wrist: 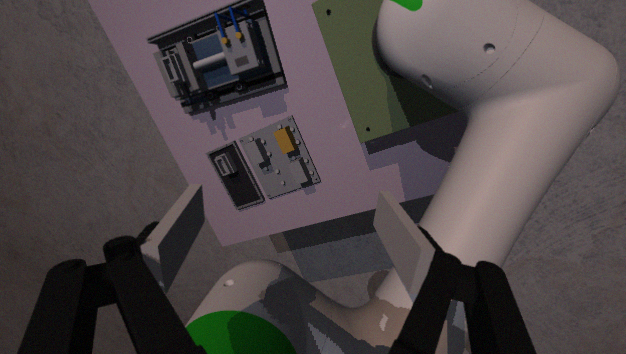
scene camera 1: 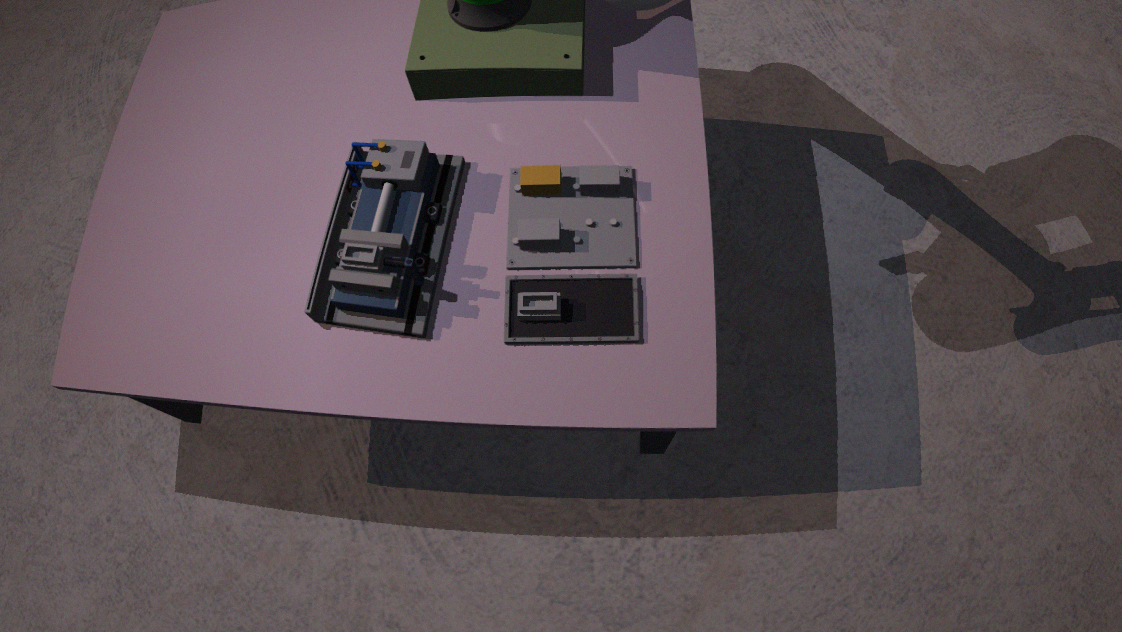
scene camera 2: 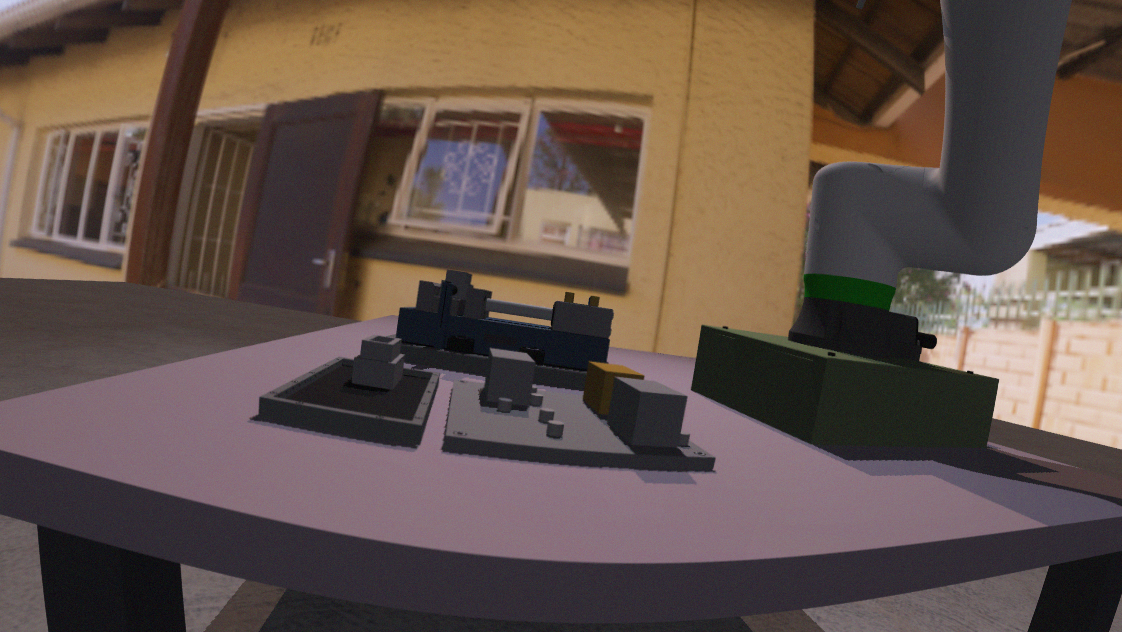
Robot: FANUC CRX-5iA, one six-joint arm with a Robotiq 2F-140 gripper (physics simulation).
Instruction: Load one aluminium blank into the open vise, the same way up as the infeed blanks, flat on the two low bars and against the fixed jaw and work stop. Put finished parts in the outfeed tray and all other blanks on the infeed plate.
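Frame: origin at the arm's base, x ahead, y up, z right, level; metres.
Seen in the pictures: gripper, fingertip midpoint: (wrist: 292, 205); arm's base, origin of the base link: (scene camera 1: 489, 2) (scene camera 2: 839, 348).
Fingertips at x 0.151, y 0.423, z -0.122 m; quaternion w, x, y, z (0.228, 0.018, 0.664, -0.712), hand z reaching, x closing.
Note:
Pixels of each thing's middle, then the offset from my fingertips to it.
- vise, body centre: (scene camera 2: 504, 329) (scene camera 1: 381, 226) (wrist: 211, 60) dy -0.464, dx +0.289, dz +0.207 m
- pocketed grey part, body centre: (scene camera 2: 458, 285) (scene camera 1: 362, 257) (wrist: 174, 69) dy -0.416, dx +0.360, dz +0.206 m
- similar pocketed part, body centre: (scene camera 2: 380, 359) (scene camera 1: 539, 305) (wrist: 225, 164) dy -0.490, dx +0.374, dz -0.049 m
- infeed plate, body centre: (scene camera 2: 560, 419) (scene camera 1: 571, 215) (wrist: 279, 159) dy -0.510, dx +0.220, dz -0.072 m
- plain grey blank, body centre: (scene camera 2: 644, 410) (scene camera 1: 599, 180) (wrist: 299, 170) dy -0.488, dx +0.165, dz -0.108 m
- orange block, body centre: (scene camera 2: 611, 388) (scene camera 1: 541, 180) (wrist: 286, 139) dy -0.488, dx +0.176, dz -0.020 m
My gripper (wrist: 292, 205) is open and empty, high above the table; no fingers show in scene camera 1. The vise (scene camera 1: 369, 302) (scene camera 2: 502, 333) (wrist: 207, 47) holds a pocketed grey part (scene camera 1: 362, 263) between its jaws. A similar pocketed part (scene camera 1: 538, 314) (scene camera 2: 378, 372) stands at the left of the outfeed tray (scene camera 1: 573, 340) (scene camera 2: 345, 430) (wrist: 245, 185). On the infeed plate (scene camera 1: 573, 208) (scene camera 2: 510, 431) stand a plain grey blank (scene camera 1: 599, 179) (scene camera 2: 647, 412) at the back right, another grey blank (scene camera 1: 538, 233) (scene camera 2: 511, 376) at the front left, and an orange block (scene camera 1: 540, 179) (scene camera 2: 608, 384) (wrist: 284, 140) at the back left.
The green robot base (scene camera 1: 502, 82) (scene camera 2: 902, 400) (wrist: 345, 70) stands behind the plate and vise. Blue hose-like pieces (scene camera 1: 365, 144) stick out at the vise's back left. Small locating pins (scene camera 1: 589, 222) (scene camera 2: 555, 428) stand on the plate. The grey arm (scene camera 2: 997, 133) (wrist: 520, 125) rises above the base.

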